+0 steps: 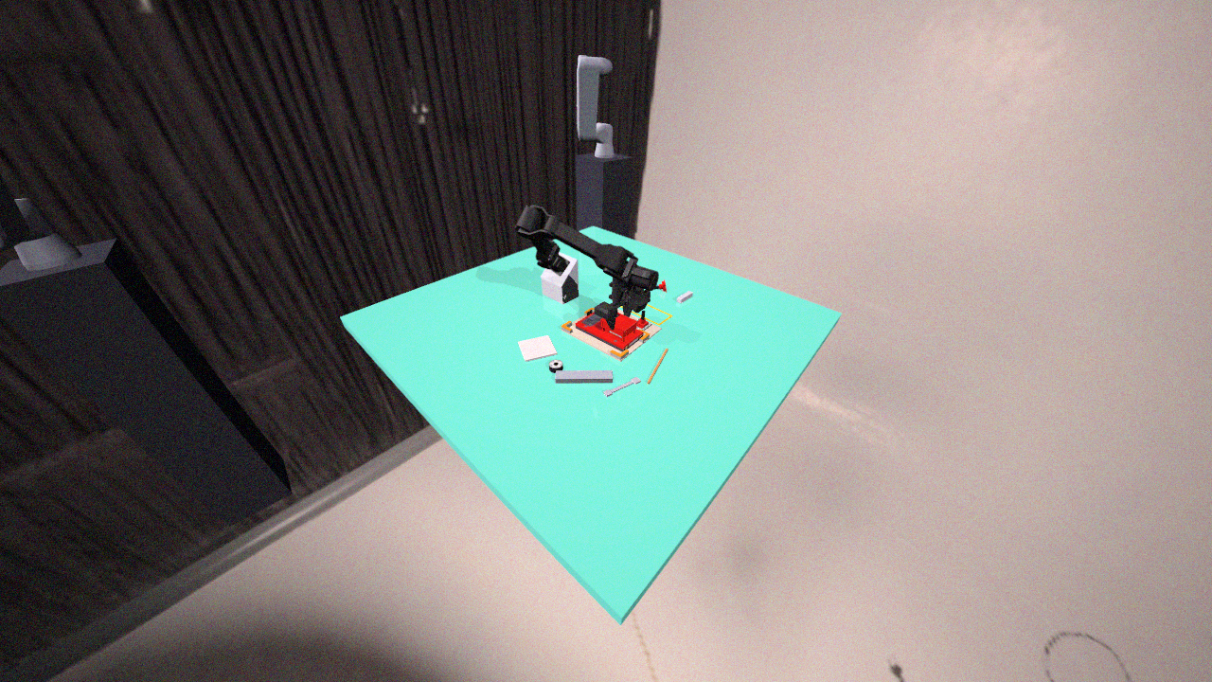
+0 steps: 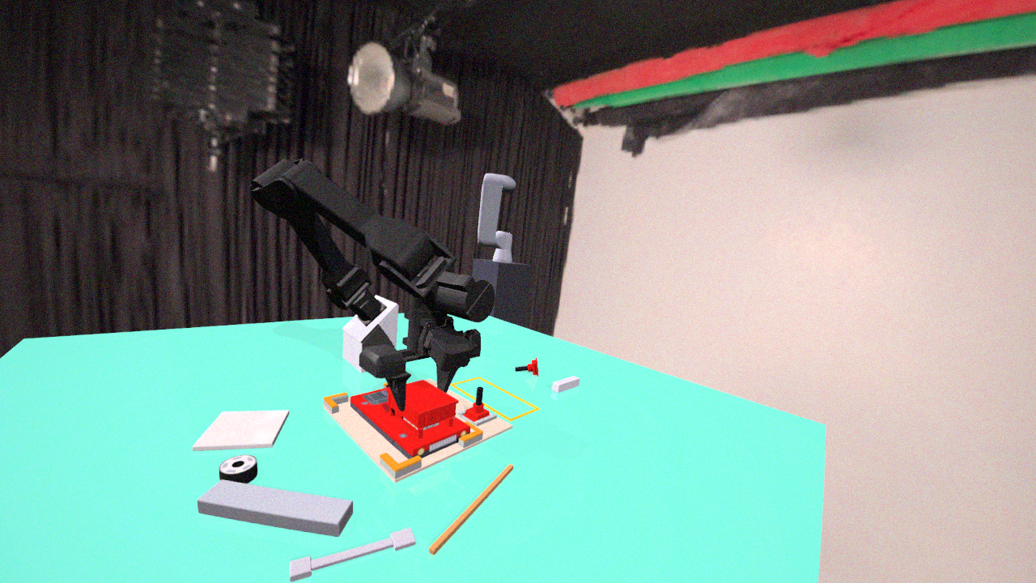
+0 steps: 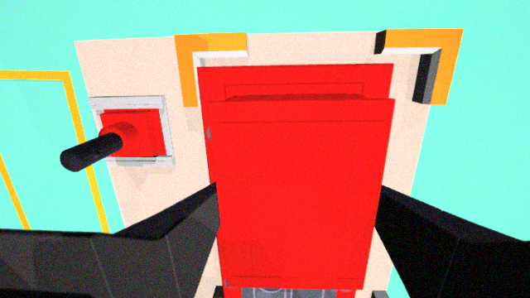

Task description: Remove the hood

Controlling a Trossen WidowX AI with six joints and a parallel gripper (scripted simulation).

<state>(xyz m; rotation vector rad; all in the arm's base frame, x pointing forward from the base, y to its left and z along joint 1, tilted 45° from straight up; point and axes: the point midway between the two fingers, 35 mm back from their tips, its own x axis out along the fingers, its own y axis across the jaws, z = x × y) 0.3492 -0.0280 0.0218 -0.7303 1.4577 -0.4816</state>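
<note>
Now: the grey engine block 3 cm below my gripper tip and 1 cm to the left of it. The rest, counted from my gripper tip: orange stick: 18 cm ahead, 5 cm below, 1 cm to the right; grey bar: 21 cm to the right, 7 cm ahead, 5 cm below; hood: 1 cm above.
</note>
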